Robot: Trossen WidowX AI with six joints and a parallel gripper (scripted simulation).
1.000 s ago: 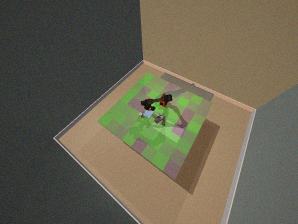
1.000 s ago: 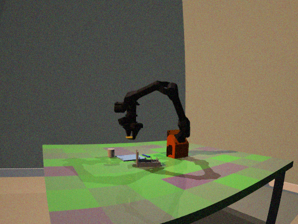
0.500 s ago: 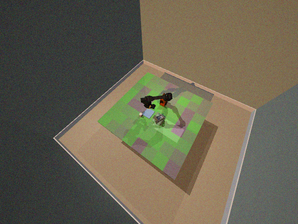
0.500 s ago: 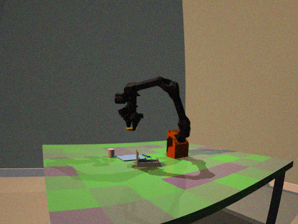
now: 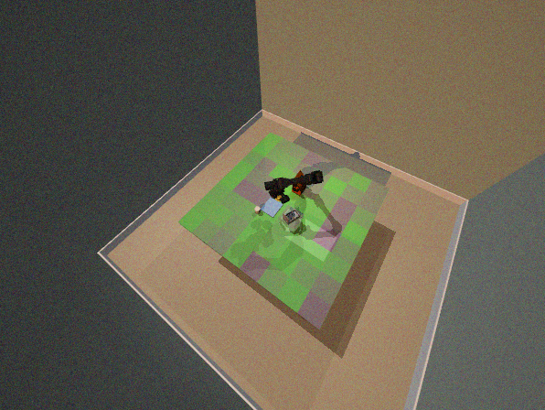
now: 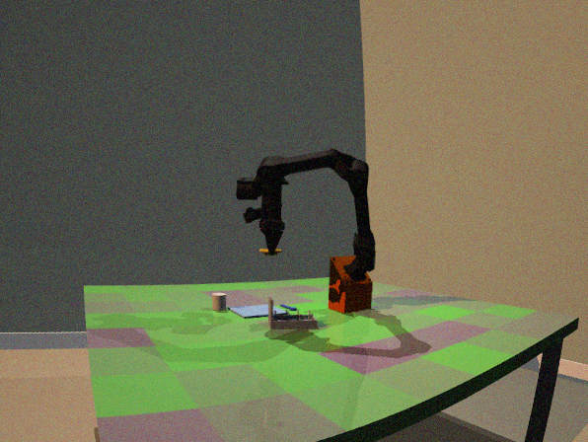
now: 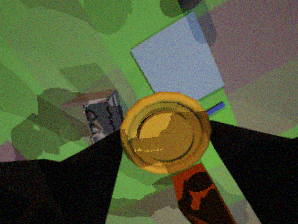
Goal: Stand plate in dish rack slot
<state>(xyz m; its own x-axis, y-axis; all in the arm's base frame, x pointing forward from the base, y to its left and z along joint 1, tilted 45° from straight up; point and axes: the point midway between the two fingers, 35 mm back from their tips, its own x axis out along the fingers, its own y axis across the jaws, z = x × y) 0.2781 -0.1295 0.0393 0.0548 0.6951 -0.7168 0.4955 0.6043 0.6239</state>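
The dish rack is 1 cm ahead of my gripper tip, 12 cm to the left of it and 17 cm below it. Also, from my gripper tip: light blue sheet (7 cm to the right, 19 cm below); then plate (1 cm above).
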